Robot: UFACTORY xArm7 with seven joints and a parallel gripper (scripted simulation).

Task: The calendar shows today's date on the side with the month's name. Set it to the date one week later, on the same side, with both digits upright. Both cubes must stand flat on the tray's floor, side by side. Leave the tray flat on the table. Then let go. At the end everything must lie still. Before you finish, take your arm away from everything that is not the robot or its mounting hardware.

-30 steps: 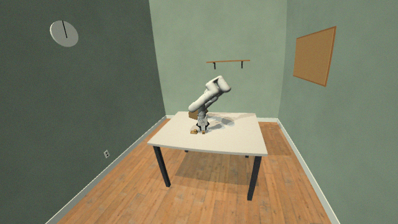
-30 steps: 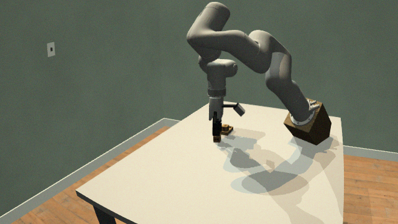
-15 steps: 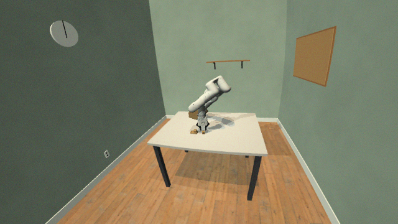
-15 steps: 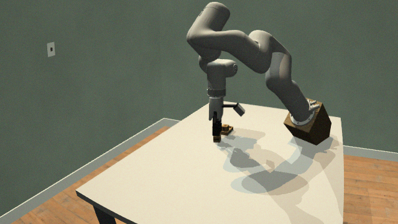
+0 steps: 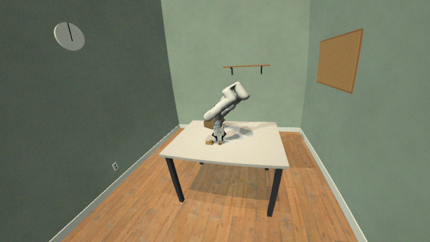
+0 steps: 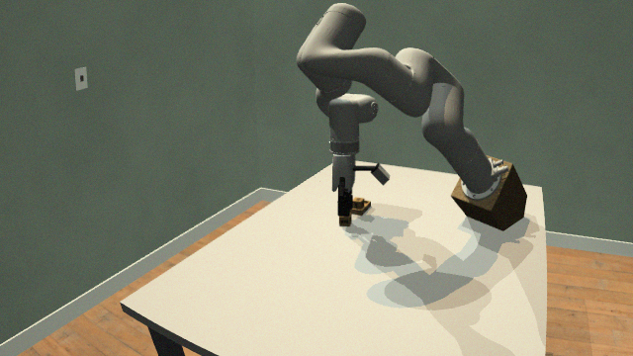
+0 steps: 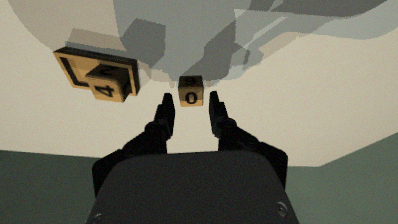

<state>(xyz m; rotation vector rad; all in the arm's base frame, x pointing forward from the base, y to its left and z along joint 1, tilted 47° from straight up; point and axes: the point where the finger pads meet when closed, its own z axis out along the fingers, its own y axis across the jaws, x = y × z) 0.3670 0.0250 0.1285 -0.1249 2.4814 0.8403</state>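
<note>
Now: hand 4 cm above the digit cube. The rest, counted from my hand: wooden calendar tray 11 cm to the right, 5 cm below.
</note>
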